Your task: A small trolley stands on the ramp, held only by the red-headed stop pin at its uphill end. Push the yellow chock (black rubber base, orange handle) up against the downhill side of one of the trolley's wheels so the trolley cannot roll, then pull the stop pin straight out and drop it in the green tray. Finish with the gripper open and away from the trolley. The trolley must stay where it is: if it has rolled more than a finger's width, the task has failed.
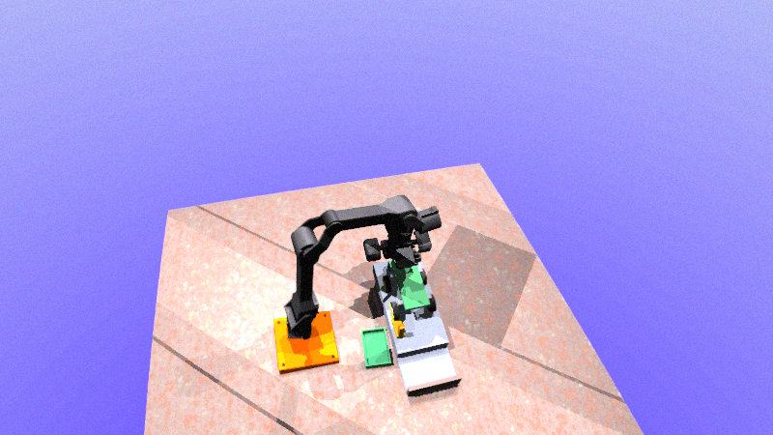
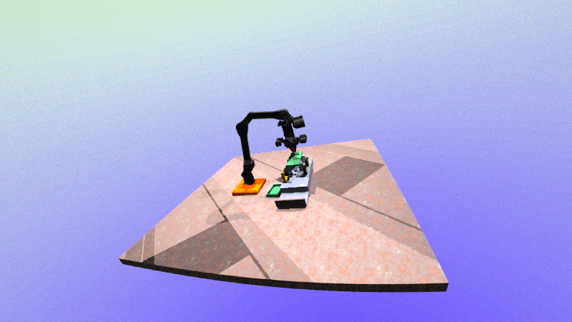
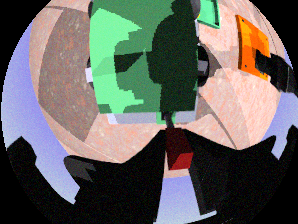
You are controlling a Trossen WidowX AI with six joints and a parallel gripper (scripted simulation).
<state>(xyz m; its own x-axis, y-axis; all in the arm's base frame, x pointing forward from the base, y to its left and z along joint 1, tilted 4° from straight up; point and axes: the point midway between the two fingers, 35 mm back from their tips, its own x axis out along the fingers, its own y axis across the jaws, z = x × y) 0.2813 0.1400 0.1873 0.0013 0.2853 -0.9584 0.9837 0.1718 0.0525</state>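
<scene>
Right now my gripper tip is 210 mm to the left of the green tray, 170 mm above it and 70 mm past it. From my gripper tip the other things lie so: red-headed stop pin (right at my gripper tip); yellow chock (190 mm to the right, 80 mm below); trolley (90 mm to the right, 50 mm below, 40 mm ahead).
</scene>
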